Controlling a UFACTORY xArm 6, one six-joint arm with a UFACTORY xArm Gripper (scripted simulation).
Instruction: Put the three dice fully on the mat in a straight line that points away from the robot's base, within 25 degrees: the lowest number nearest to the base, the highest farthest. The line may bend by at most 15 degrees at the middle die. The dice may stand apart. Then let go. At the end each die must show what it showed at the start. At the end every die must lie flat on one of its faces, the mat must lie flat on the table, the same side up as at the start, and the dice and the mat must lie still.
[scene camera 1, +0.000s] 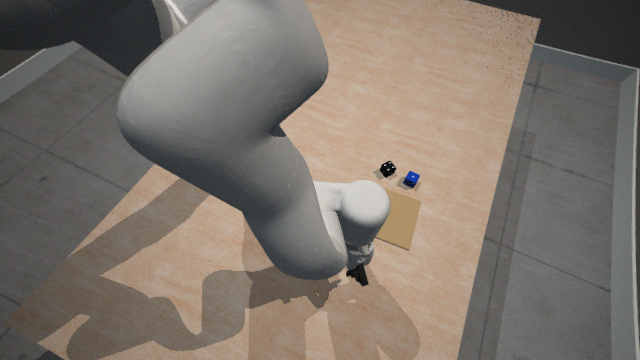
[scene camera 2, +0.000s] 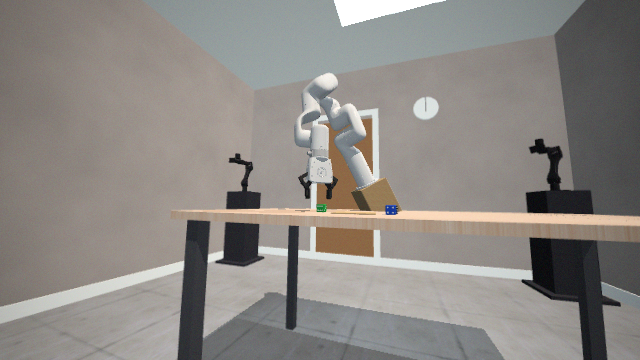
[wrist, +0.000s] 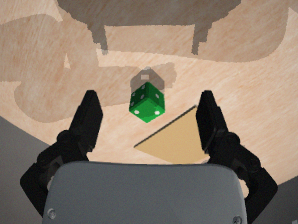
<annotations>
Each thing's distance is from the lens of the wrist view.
gripper (wrist: 148, 102): 13 cm
tan mat (wrist: 178, 142): 27 cm
green die (wrist: 147, 103): 16 cm
The marked spots on the green die and the tan mat are 13 cm apart.
</annotations>
